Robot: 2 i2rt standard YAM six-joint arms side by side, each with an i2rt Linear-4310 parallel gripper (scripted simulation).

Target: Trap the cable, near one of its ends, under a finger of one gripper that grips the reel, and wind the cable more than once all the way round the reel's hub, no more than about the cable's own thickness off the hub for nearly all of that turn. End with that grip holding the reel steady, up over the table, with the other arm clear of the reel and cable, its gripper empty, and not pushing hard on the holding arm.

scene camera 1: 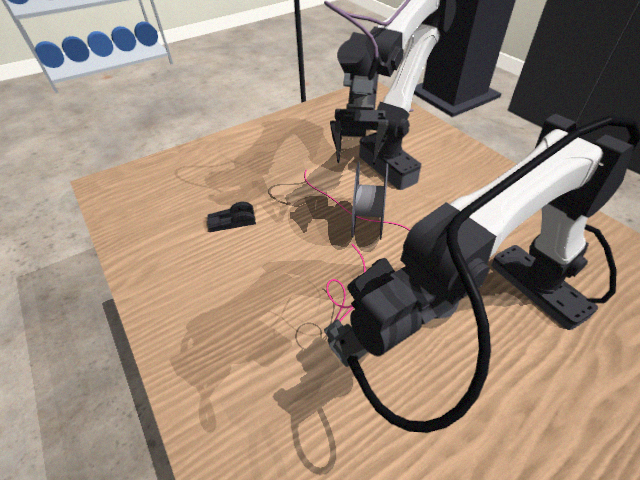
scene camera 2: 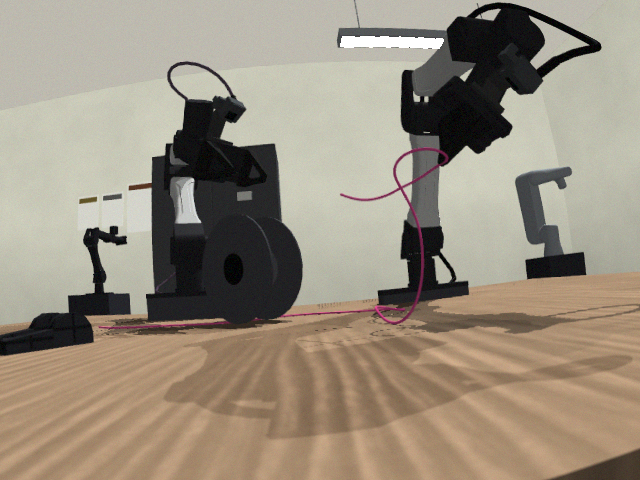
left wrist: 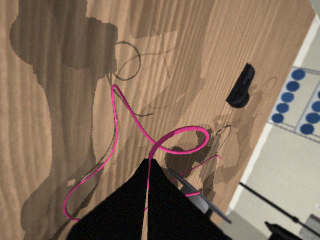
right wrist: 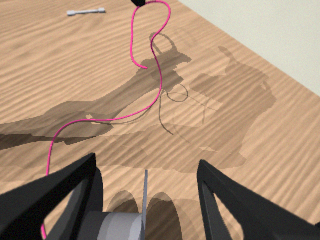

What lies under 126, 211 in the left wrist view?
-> The left gripper.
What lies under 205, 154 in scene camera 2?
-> The right gripper.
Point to a small black device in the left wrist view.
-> At 238, 98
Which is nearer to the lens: the dark grey reel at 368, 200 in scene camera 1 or the small black device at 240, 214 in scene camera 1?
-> The dark grey reel.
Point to an arm base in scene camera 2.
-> At 192, 307
